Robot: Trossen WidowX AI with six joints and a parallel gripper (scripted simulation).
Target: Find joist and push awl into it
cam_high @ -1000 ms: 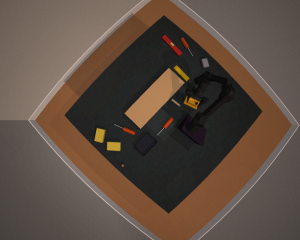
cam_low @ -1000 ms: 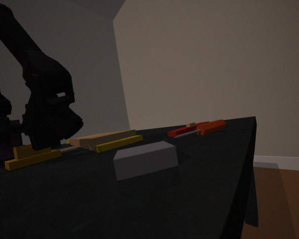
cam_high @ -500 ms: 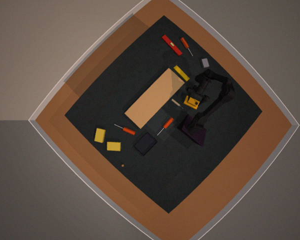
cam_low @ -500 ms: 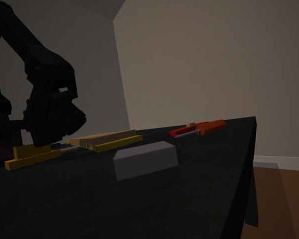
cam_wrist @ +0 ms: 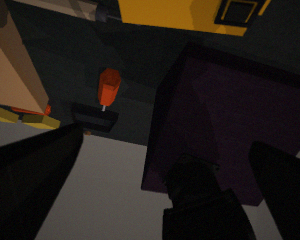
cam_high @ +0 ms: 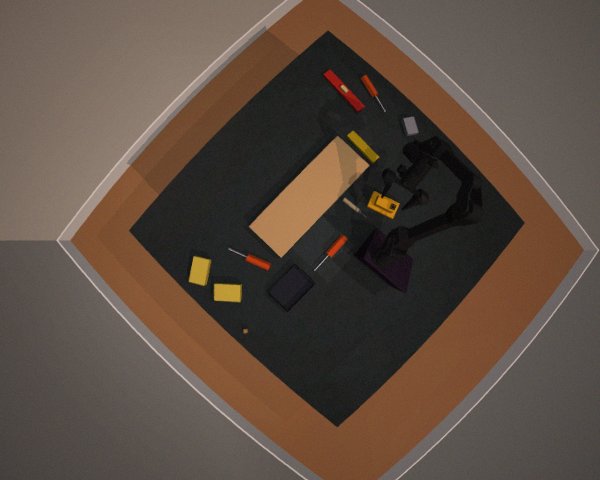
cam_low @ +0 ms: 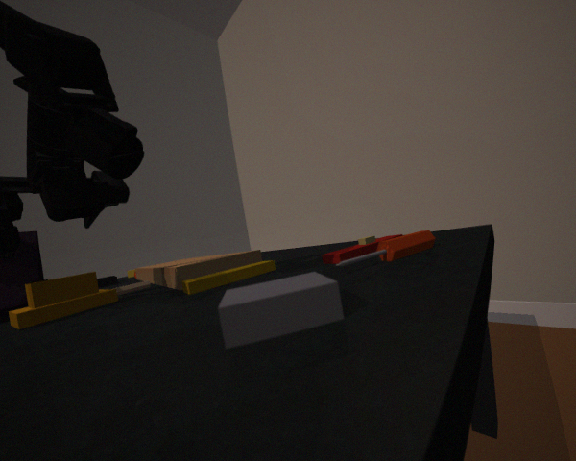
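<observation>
Right now the stud finder light is 2 cm behind my gripper tip, 2 cm to the right of it and 8 cm below it. From my gripper tip the other things lie so: awl (6 cm ahead, 8 cm to the left, 13 cm below); yellow stud finder (1 cm behind, 2 cm to the right, 9 cm below); yellow bar (24 cm ahead, 13 cm to the right, 12 cm below).
</observation>
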